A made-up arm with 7 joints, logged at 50 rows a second.
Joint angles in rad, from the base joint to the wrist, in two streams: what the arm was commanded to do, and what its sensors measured. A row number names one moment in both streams.
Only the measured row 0 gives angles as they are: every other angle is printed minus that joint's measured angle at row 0.
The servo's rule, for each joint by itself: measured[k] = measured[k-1] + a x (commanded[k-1-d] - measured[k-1]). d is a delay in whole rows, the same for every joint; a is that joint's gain. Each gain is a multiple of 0.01, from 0.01 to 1. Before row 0 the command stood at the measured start. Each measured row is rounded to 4 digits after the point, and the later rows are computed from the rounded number. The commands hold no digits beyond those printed.
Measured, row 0:
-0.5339, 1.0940, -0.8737, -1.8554, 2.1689, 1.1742, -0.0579
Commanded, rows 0 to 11:
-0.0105, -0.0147, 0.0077, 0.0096, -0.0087, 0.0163, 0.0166
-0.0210, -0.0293, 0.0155, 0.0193, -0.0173, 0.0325, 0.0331
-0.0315, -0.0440, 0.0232, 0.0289, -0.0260, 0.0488, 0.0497
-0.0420, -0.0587, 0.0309, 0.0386, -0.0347, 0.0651, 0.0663
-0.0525, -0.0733, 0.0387, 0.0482, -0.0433, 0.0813, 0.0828
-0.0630, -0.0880, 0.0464, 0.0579, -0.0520, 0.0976, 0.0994
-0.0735, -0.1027, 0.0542, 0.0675, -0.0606, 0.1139, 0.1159
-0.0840, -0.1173, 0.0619, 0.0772, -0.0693, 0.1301, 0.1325
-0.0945, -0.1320, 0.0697, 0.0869, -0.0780, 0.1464, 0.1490
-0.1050, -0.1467, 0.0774, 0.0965, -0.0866, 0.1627, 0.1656
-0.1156, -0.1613, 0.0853, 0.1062, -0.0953, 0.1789, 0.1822
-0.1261, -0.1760, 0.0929, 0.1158, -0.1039, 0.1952, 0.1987
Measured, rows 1 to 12:
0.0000, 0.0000, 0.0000, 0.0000, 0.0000, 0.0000, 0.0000
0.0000, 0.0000, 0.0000, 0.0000, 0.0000, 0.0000, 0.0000
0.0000, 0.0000, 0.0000, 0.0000, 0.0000, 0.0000, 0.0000
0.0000, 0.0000, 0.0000, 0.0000, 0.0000, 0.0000, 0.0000
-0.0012, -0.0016, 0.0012, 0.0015, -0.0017, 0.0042, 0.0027
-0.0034, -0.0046, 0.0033, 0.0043, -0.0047, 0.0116, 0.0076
-0.0065, -0.0089, 0.0063, 0.0082, -0.0087, 0.0213, 0.0143
-0.0104, -0.0144, 0.0100, 0.0131, -0.0136, 0.0327, 0.0226
-0.0150, -0.0209, 0.0143, 0.0187, -0.0192, 0.0453, 0.0322
-0.0203, -0.0283, 0.0191, 0.0250, -0.0254, 0.0589, 0.0430
-0.0262, -0.0365, 0.0244, 0.0318, -0.0321, 0.0732, 0.0547
-0.0326, -0.0454, 0.0300, 0.0391, -0.0392, 0.0880, 0.0671
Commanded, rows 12 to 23:
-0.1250, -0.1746, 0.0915, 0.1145, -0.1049, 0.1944, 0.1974
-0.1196, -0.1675, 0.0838, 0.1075, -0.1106, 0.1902, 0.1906
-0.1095, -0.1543, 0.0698, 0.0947, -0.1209, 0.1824, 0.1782
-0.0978, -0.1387, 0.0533, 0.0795, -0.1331, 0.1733, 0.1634
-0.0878, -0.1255, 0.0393, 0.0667, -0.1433, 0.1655, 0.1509
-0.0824, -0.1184, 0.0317, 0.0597, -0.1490, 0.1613, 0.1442
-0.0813, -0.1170, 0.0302, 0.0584, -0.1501, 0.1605, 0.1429
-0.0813, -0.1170, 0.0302, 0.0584, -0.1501, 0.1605, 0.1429
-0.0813, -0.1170, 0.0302, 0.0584, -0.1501, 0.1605, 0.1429
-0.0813, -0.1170, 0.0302, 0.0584, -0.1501, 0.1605, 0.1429
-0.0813, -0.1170, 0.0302, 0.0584, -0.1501, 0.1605, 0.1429
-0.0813, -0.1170, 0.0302, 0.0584, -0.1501, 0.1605, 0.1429
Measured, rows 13 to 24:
-0.0394, -0.0549, 0.0360, 0.0467, -0.0466, 0.1032, 0.0802
-0.0466, -0.0650, 0.0422, 0.0547, -0.0542, 0.1187, 0.0939
-0.0542, -0.0756, 0.0487, 0.0629, -0.0620, 0.1344, 0.1080
-0.0621, -0.0866, 0.0553, 0.0714, -0.0700, 0.1502, 0.1225
-0.0690, -0.0963, 0.0607, 0.0783, -0.0766, 0.1617, 0.1345
-0.0746, -0.1041, 0.0642, 0.0830, -0.0831, 0.1691, 0.1435
-0.0784, -0.1096, 0.0650, 0.0849, -0.0903, 0.1726, 0.1491
-0.0805, -0.1128, 0.0632, 0.0840, -0.0984, 0.1728, 0.1514
-0.0813, -0.1142, 0.0596, 0.0812, -0.1069, 0.1709, 0.1513
-0.0814, -0.1147, 0.0554, 0.0778, -0.1149, 0.1684, 0.1502
-0.0814, -0.1150, 0.0516, 0.0747, -0.1216, 0.1663, 0.1490
-0.0814, -0.1152, 0.0484, 0.0721, -0.1270, 0.1648, 0.1480

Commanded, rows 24 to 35:
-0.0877, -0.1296, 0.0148, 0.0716, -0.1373, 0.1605, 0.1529
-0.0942, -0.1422, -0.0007, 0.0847, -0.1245, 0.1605, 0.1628
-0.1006, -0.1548, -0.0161, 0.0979, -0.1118, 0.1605, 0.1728
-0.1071, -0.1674, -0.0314, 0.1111, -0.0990, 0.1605, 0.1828
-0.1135, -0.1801, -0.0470, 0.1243, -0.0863, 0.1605, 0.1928
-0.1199, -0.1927, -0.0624, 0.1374, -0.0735, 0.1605, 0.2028
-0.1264, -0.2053, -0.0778, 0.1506, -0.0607, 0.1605, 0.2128
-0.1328, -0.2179, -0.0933, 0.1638, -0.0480, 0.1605, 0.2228
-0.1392, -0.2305, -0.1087, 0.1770, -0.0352, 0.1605, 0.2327
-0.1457, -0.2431, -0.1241, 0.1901, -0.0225, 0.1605, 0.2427
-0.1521, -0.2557, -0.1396, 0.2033, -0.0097, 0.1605, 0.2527
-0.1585, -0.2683, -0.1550, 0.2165, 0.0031, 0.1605, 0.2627
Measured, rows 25 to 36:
-0.0814, -0.1154, 0.0457, 0.0699, -0.1314, 0.1637, 0.1472
-0.0814, -0.1156, 0.0434, 0.0681, -0.1350, 0.1629, 0.1465
-0.0814, -0.1158, 0.0414, 0.0665, -0.1379, 0.1623, 0.1459
-0.0814, -0.1159, 0.0397, 0.0652, -0.1402, 0.1618, 0.1454
-0.0821, -0.1174, 0.0360, 0.0662, -0.1396, 0.1615, 0.1466
-0.0834, -0.1201, 0.0305, 0.0692, -0.1367, 0.1612, 0.1492
-0.0853, -0.1239, 0.0235, 0.0738, -0.1320, 0.1610, 0.1530
-0.0877, -0.1287, 0.0153, 0.0798, -0.1257, 0.1609, 0.1578
-0.0905, -0.1344, 0.0060, 0.0869, -0.1182, 0.1608, 0.1634
-0.0937, -0.1408, -0.0043, 0.0950, -0.1097, 0.1607, 0.1697
-0.0973, -0.1479, -0.0153, 0.1039, -0.1004, 0.1606, 0.1766
-0.1012, -0.1556, -0.0270, 0.1135, -0.0904, 0.1606, 0.1840

